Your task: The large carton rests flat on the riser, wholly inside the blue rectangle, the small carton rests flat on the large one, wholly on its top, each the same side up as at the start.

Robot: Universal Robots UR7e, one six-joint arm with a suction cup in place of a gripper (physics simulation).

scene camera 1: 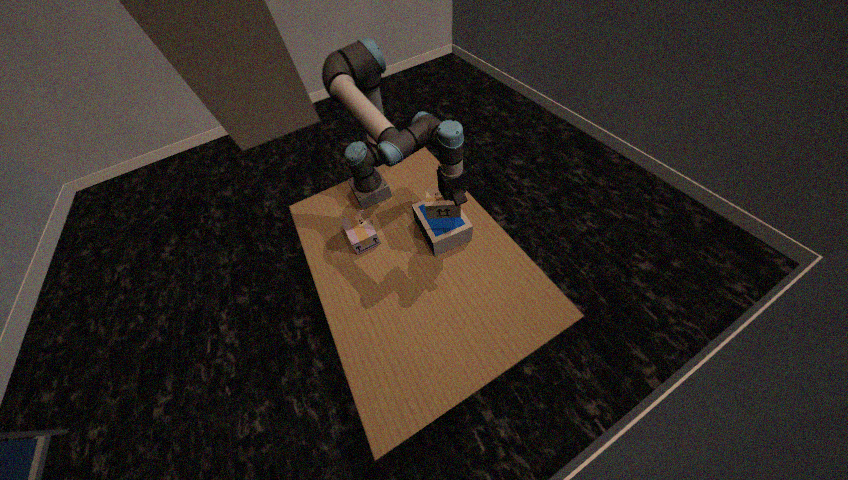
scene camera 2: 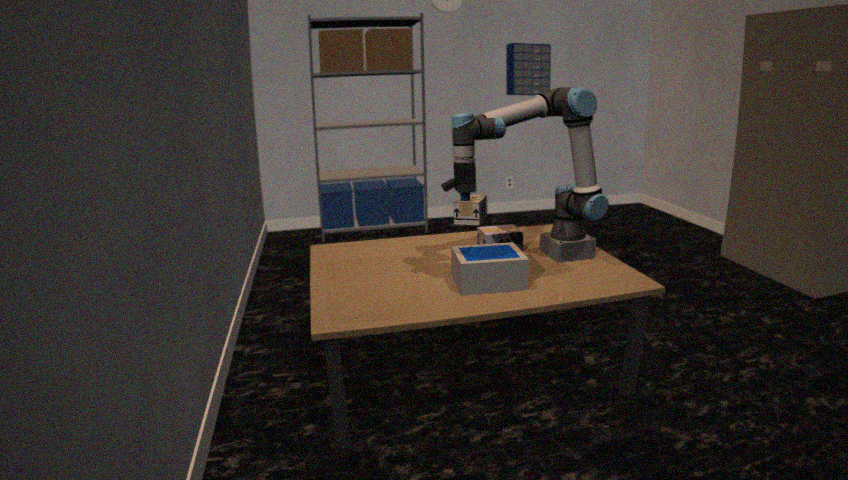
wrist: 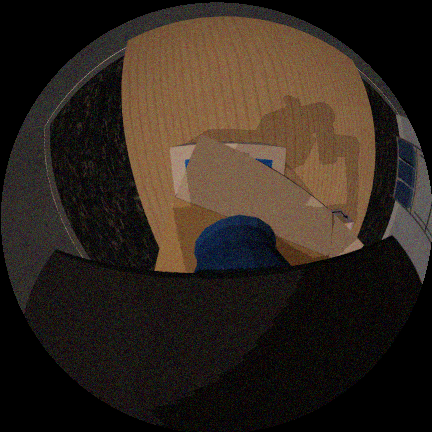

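A small carton is visible to me in the wrist view, in scene camera 1 and in scene camera 2 (474,212). On the small carton, (scene camera 1: 435,205) and (wrist: 349,232) are the same spot.
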